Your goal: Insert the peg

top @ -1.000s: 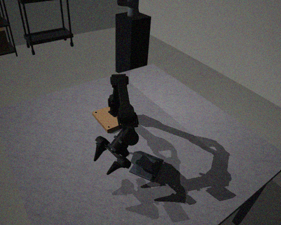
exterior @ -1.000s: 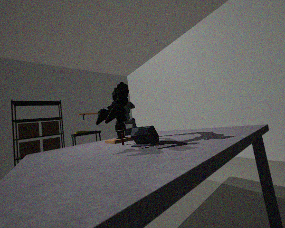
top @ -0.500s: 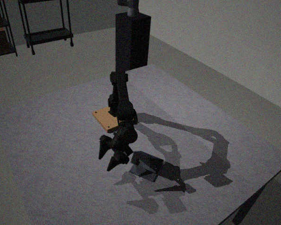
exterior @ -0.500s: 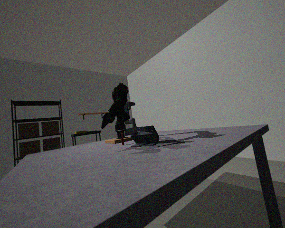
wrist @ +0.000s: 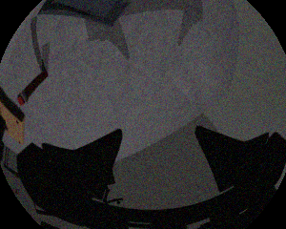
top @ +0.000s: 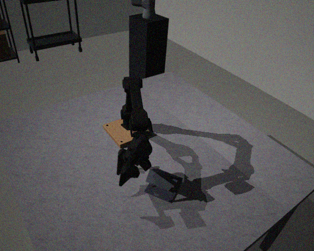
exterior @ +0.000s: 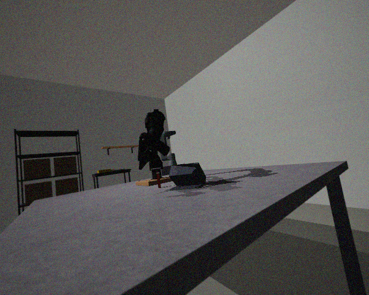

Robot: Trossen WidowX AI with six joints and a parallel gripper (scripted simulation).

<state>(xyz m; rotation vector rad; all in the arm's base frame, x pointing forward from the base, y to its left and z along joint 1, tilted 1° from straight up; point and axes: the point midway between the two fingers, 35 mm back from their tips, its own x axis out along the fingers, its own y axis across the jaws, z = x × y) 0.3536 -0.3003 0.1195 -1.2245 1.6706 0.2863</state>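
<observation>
My gripper tip is 150 mm to the right of the red peg, 100 mm past it and 60 mm above it. From my gripper tip the other things lie so: dark sloped panel (190 mm to the left, 80 mm below, 70 mm ahead).
</observation>
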